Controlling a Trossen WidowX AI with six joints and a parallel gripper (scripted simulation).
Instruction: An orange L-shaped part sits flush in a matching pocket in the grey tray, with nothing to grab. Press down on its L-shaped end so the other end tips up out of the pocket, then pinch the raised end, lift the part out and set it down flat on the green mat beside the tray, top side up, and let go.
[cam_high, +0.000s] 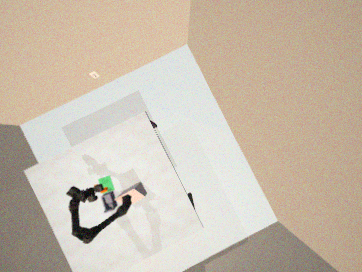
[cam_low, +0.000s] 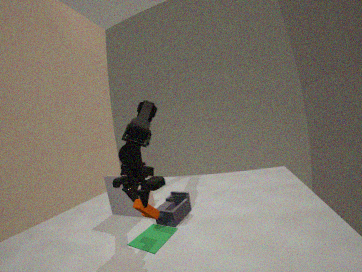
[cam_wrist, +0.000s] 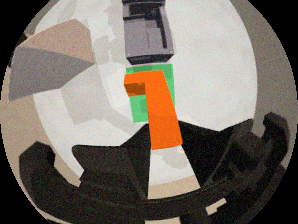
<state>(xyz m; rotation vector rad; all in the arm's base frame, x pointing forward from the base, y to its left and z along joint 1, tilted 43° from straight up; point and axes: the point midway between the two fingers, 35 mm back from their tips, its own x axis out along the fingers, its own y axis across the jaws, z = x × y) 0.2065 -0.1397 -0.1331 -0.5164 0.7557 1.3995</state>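
Right now my gripper tip is 20 mm to the right of the green mat and 150 mm above it. Round my gripper tip: orange L-shaped part (10 mm behind, 30 mm to the left, 30 mm below).
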